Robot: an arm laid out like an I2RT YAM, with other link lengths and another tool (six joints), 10 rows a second.
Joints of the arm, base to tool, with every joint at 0 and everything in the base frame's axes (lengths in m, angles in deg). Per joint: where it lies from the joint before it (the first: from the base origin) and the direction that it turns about. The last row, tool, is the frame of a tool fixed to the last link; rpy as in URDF.
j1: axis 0 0 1 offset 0 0 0.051
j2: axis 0 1 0 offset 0.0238 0.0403 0.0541
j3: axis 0 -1 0 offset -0.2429 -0.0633 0
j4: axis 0 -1 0 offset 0.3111 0.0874 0.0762
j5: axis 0 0 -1 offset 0.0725 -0.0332 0.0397
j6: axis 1 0 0 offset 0.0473 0 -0.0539
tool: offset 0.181 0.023 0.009 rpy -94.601 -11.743 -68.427
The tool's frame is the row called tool.
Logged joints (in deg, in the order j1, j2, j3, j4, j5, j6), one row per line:
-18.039 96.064 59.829 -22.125 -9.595 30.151
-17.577 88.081 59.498 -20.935 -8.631 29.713
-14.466 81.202 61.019 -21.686 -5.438 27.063
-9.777 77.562 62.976 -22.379 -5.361 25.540
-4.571 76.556 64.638 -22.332 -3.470 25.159
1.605 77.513 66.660 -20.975 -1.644 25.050
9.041 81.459 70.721 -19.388 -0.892 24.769
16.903 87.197 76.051 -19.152 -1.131 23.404
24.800 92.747 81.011 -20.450 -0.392 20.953
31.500 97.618 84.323 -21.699 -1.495 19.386
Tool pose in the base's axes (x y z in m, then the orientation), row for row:
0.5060 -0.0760 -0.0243 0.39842 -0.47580 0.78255 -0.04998
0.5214 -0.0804 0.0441 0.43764 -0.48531 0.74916 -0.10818
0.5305 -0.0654 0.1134 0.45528 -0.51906 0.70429 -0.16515
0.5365 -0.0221 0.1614 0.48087 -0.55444 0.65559 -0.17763
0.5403 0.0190 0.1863 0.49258 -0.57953 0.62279 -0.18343
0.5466 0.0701 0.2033 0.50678 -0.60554 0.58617 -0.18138
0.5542 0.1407 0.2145 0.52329 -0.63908 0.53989 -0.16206
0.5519 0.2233 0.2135 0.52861 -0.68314 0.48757 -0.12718
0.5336 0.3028 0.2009 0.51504 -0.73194 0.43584 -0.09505
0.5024 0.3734 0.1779 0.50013 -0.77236 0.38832 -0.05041
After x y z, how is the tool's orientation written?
As a quaternion, w x y z.
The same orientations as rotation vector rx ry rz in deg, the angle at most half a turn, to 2 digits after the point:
-69.02 113.51 -7.25
-69.14 106.73 -15.41
-73.36 99.54 -23.34
-77.47 91.61 -24.82
-80.56 86.58 -25.50
-83.66 80.98 -25.06
-87.67 74.06 -22.23
-93.50 66.73 -17.41
-100.76 60.00 -13.08
-107.02 53.80 -6.98

